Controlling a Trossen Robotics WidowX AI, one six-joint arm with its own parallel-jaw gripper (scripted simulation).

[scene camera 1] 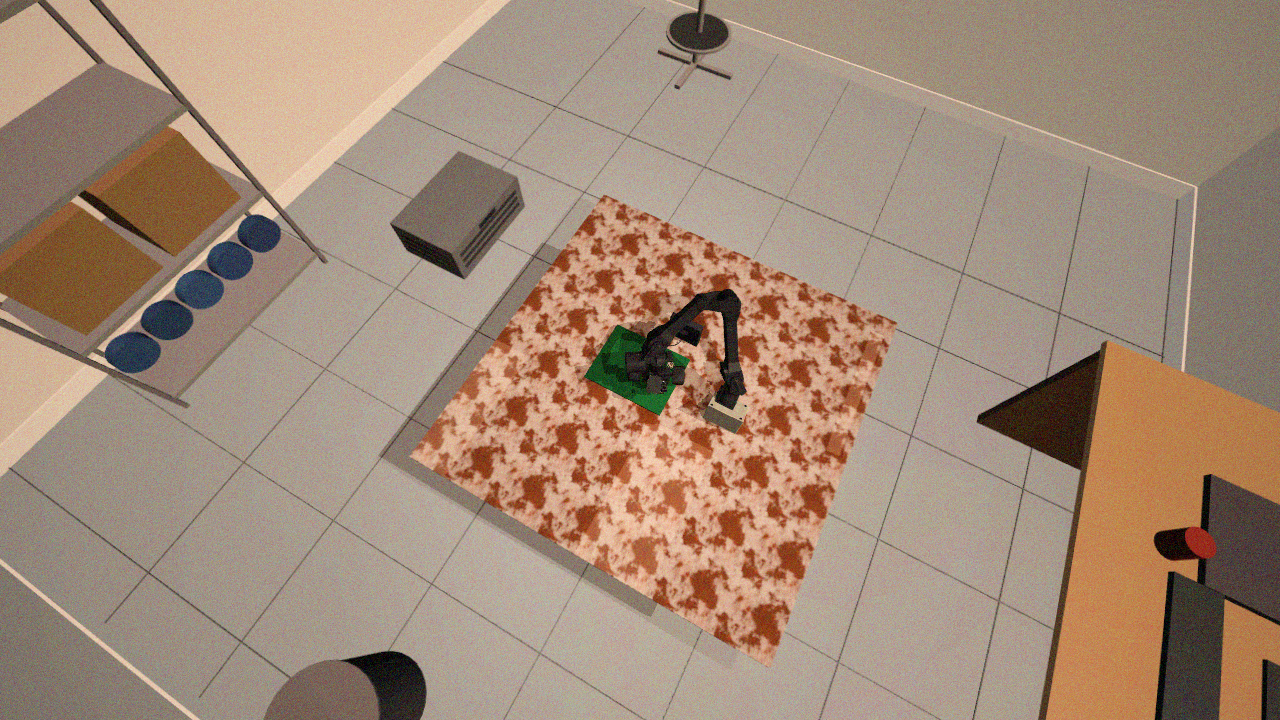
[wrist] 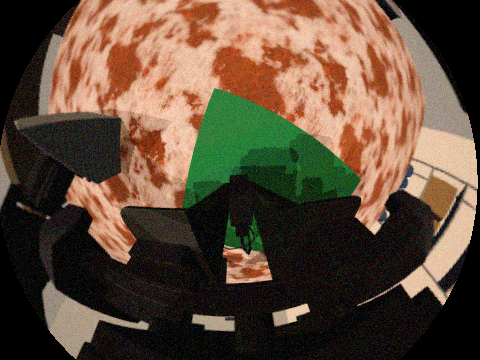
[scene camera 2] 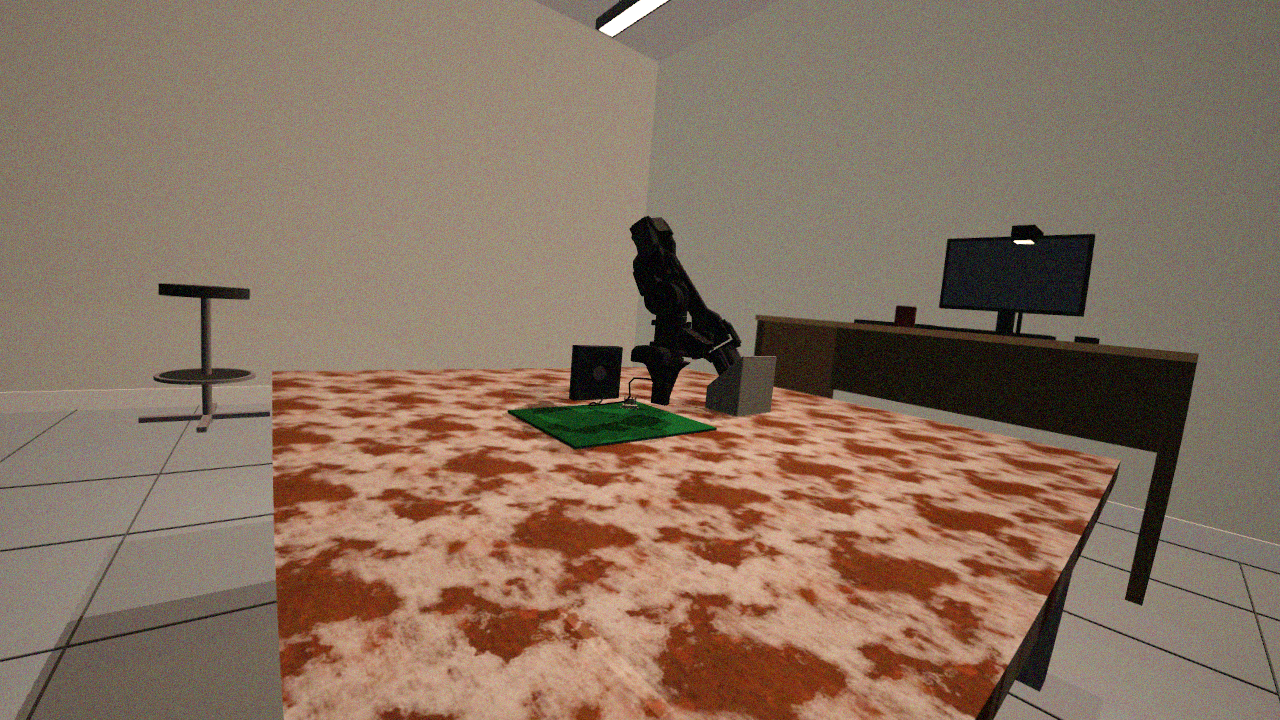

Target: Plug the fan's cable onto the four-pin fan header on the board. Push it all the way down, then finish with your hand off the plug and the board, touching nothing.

Labels:
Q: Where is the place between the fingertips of my gripper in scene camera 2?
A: At 664, 398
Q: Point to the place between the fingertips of my gripper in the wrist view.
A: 239, 187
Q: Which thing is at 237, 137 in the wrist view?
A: A green board.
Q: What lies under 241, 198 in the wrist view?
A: A black plug.

